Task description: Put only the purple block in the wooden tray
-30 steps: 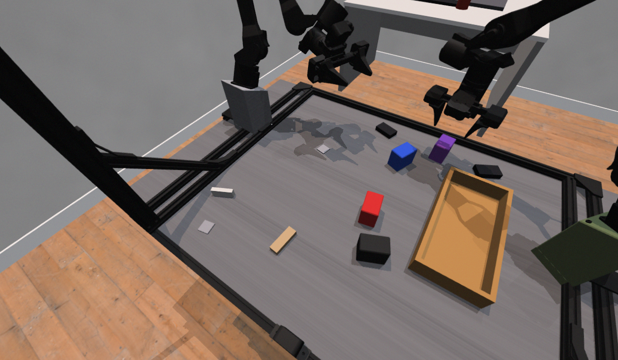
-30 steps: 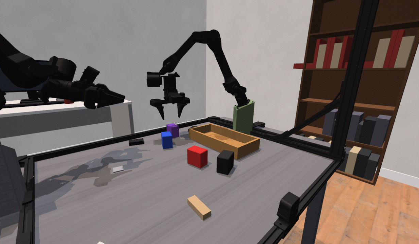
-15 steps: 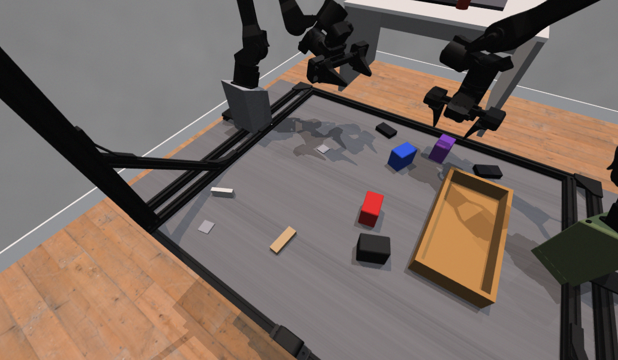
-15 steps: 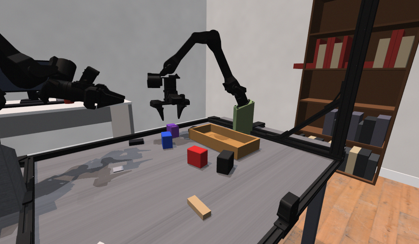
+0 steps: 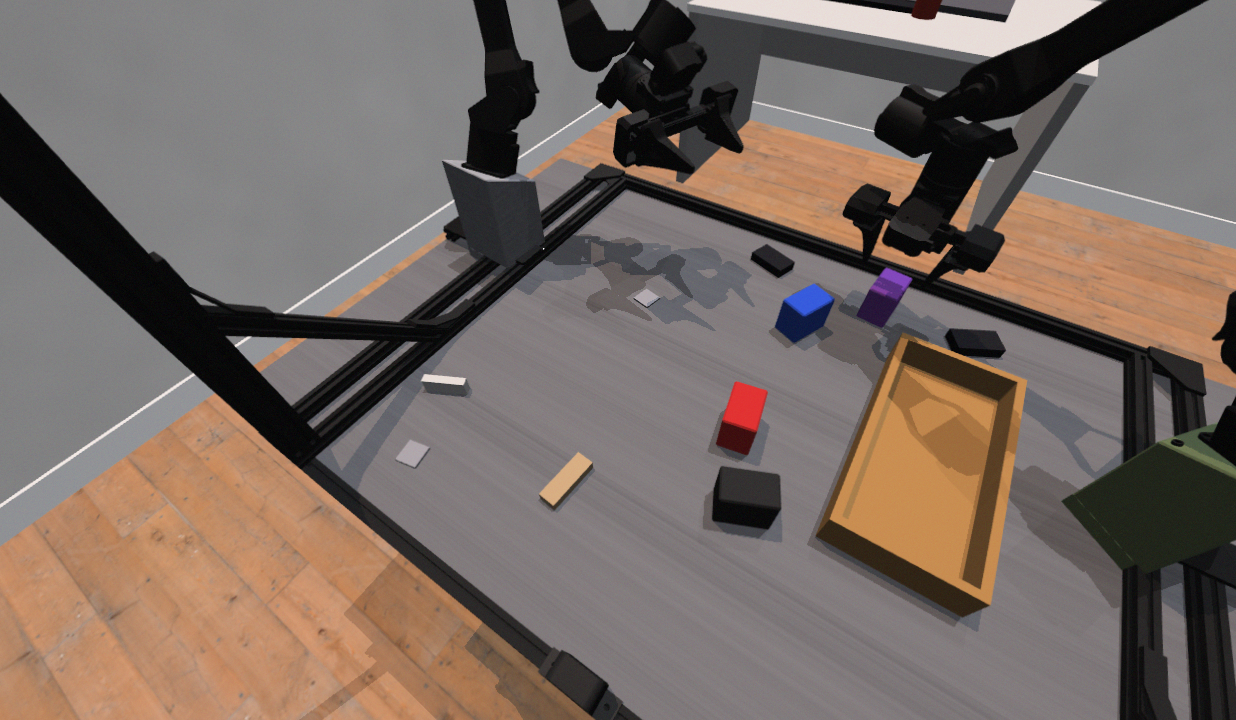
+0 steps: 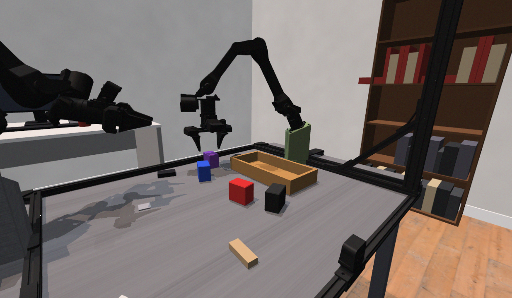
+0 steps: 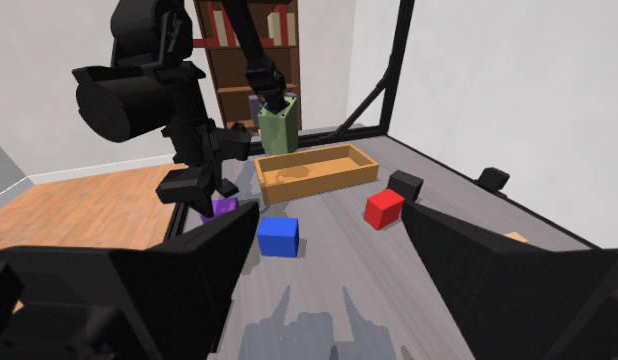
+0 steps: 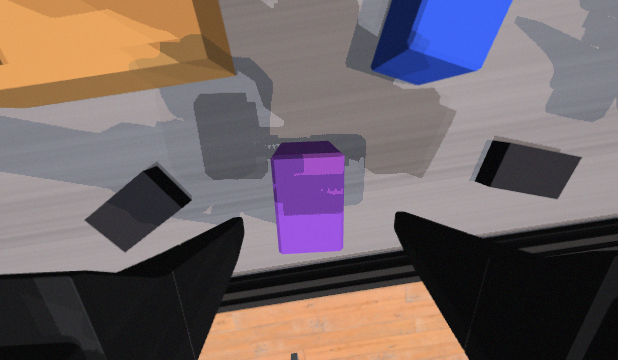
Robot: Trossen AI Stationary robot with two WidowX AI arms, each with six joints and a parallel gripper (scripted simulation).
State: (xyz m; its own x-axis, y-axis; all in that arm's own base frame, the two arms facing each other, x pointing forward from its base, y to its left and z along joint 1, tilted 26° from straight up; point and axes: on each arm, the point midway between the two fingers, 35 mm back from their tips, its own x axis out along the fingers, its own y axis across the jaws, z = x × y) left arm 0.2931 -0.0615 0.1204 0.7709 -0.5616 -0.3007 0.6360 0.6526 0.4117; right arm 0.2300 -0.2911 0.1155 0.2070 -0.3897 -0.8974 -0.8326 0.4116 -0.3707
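My right gripper is now 80 mm above the purple block. Also, from my right hand: blue block: 100 mm behind, 90 mm to the left, 80 mm below; then red block: 310 mm behind, 90 mm to the left, 80 mm below; then wooden tray: 240 mm behind, 110 mm to the right, 90 mm below.
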